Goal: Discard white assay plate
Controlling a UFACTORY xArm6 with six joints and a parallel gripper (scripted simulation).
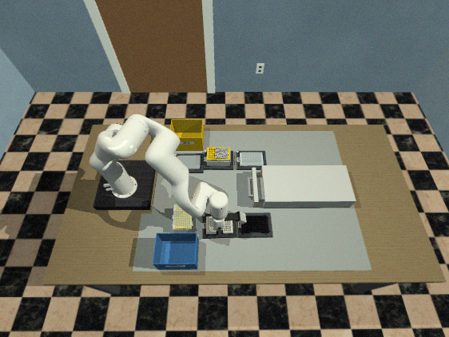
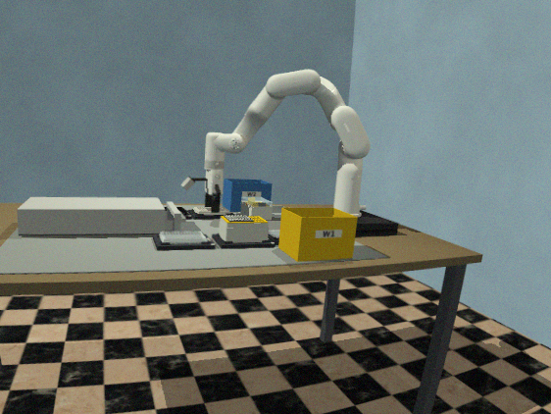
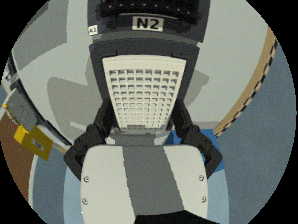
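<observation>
Right now the white 96-well assay plate is 10 mm below my hand. Round my hand: dark work nest N4: 30 mm below; blue bin: 210 mm behind, 100 mm to the right, 10 mm above; black plate: 170 mm ahead, 30 mm to the right, 10 mm below.
</observation>
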